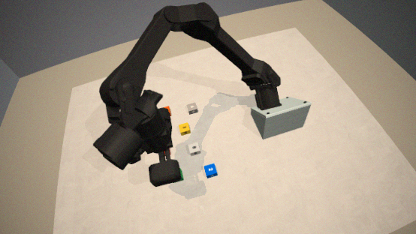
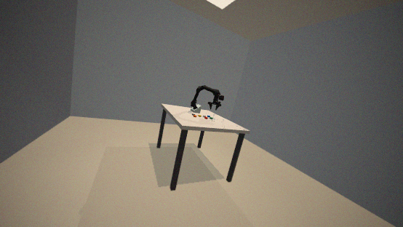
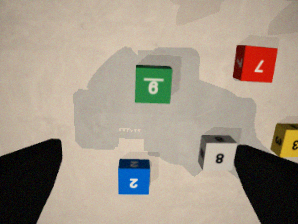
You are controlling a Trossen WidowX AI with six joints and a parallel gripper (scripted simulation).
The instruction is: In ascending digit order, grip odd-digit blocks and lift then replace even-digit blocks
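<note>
The blue block lies 9 cm behind my gripper tip and 11 cm below it. Also, from my gripper tip: white block (5 cm behind, 9 cm to the right, 11 cm below); then green block (1 cm ahead, 1 cm to the right, 11 cm below); then red block (5 cm ahead, 10 cm to the right, 11 cm below).
</note>
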